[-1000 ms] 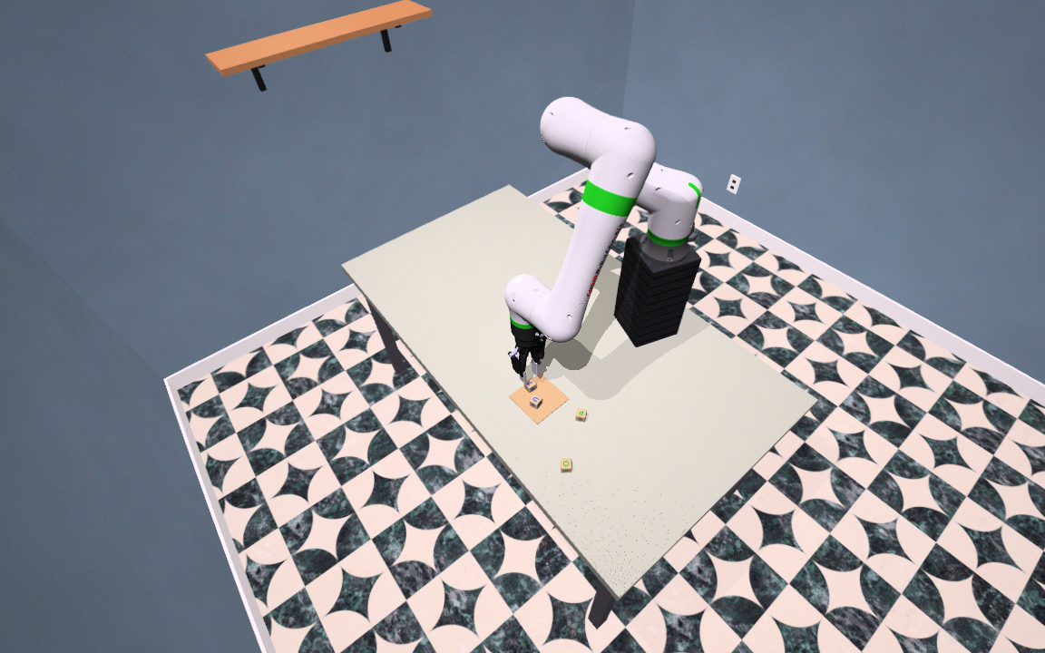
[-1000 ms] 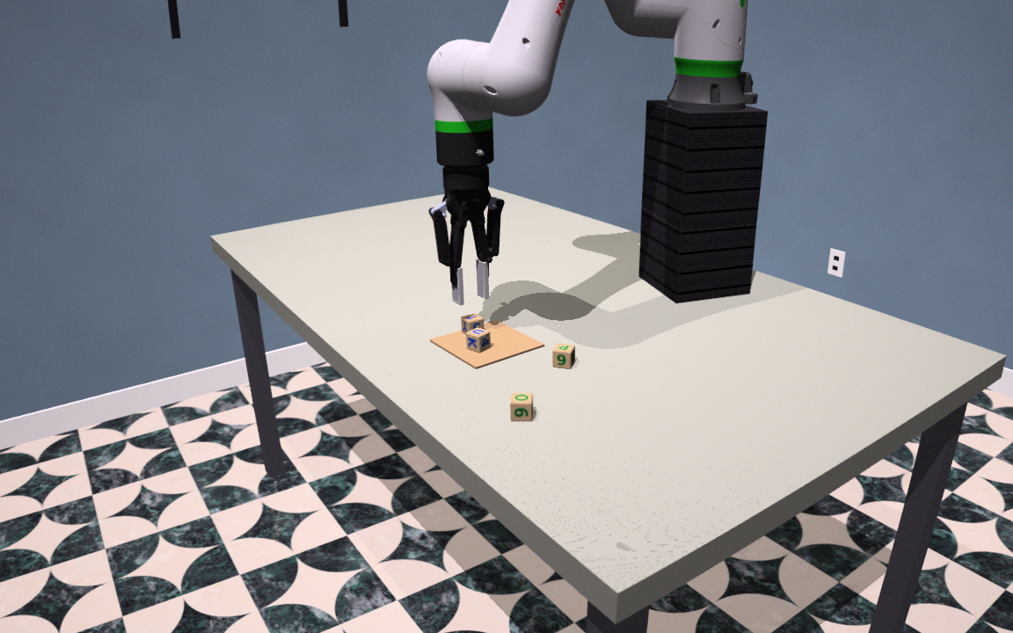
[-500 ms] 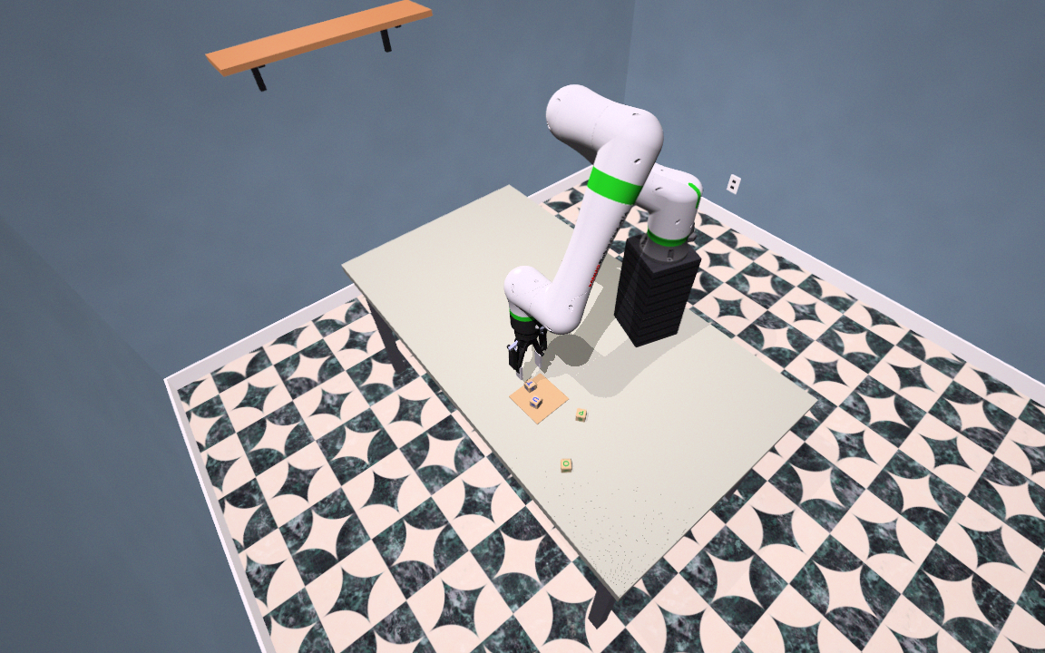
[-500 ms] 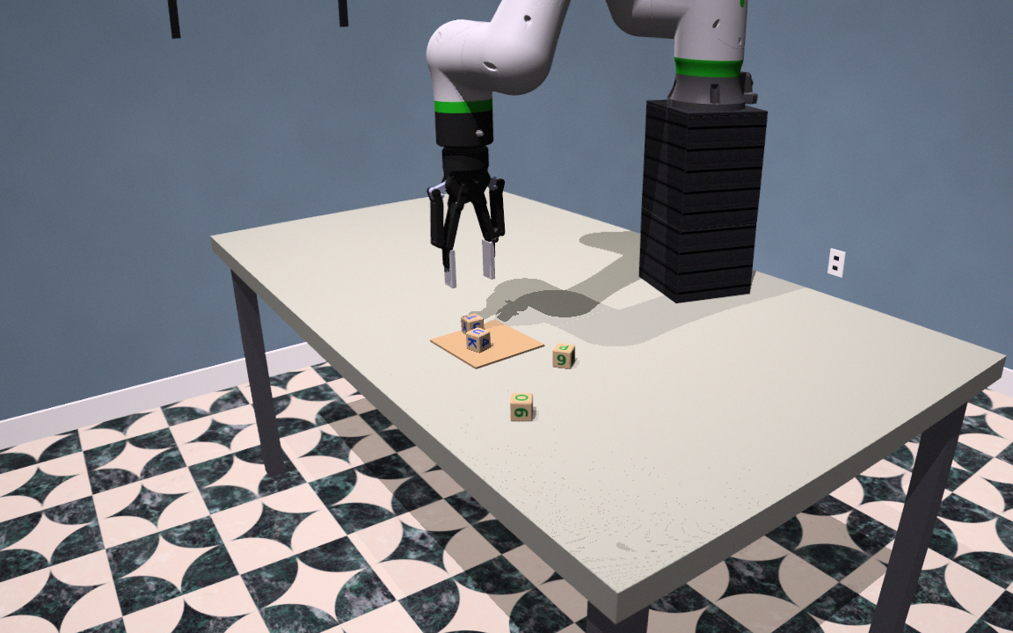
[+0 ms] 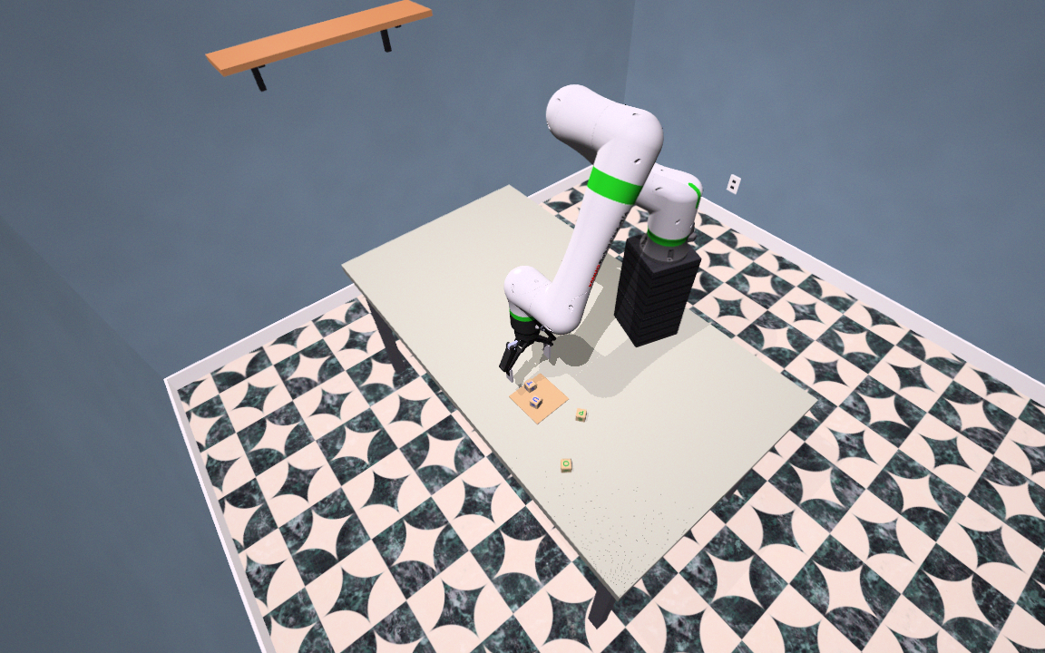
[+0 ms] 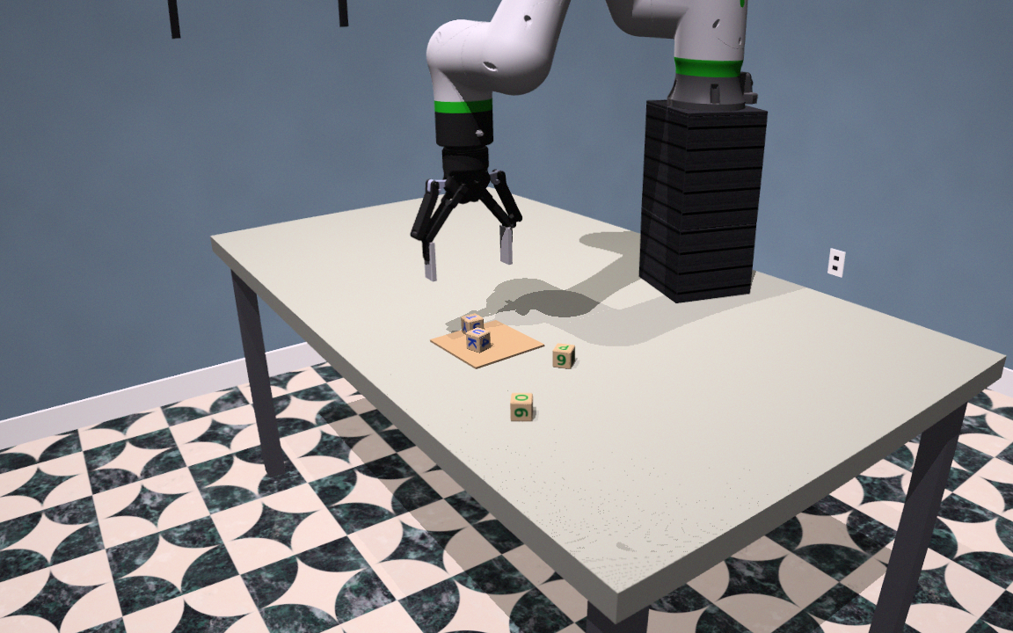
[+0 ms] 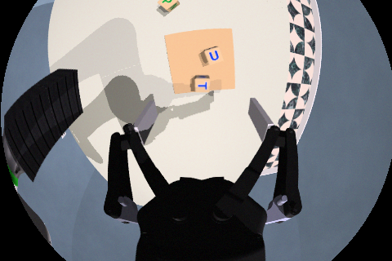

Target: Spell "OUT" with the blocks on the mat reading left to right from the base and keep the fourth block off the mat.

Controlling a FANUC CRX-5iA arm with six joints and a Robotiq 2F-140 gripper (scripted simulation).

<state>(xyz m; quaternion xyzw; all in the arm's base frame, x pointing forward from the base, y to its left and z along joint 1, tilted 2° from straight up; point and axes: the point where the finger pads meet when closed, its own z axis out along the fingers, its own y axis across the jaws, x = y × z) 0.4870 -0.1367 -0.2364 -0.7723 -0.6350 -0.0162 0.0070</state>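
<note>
The tan mat lies 10 mm ahead of my hand, 50 mm to the left of it and 130 mm below it. Round my hand: wooden block (140 mm ahead, 270 mm to the left, 110 mm below).
</note>
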